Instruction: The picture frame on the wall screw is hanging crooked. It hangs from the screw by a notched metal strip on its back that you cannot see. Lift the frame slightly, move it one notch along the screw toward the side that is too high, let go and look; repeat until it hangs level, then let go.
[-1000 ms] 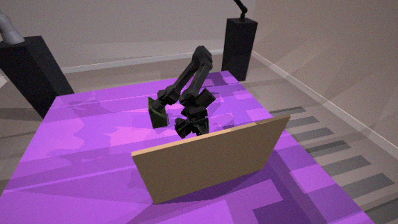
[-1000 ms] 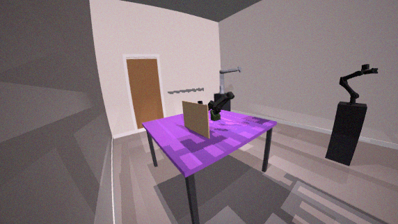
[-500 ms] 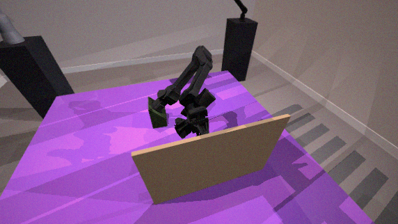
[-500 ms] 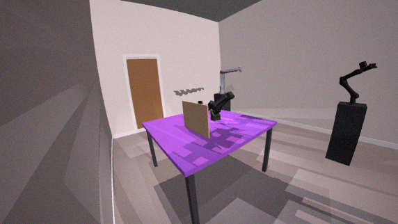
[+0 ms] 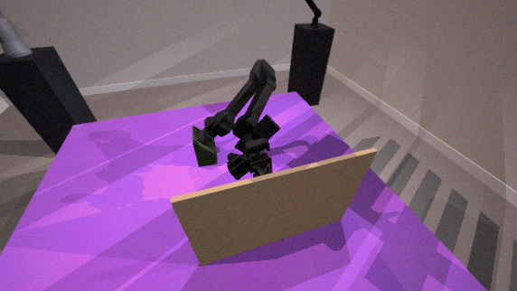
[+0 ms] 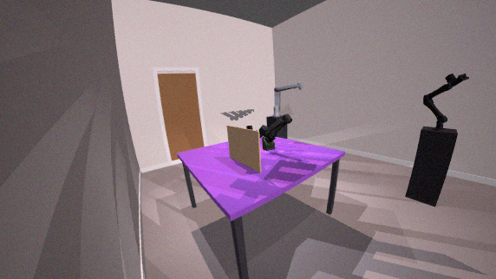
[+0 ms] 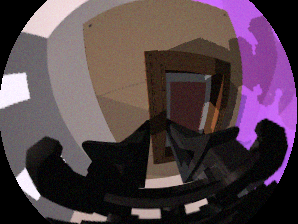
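My gripper tip is now 5 cm above the picture frame, 1 cm to the right of it and 1 cm short of it. Also, from my gripper tip: wall panel: 7 cm below, 2 cm to the left, 2 cm ahead.
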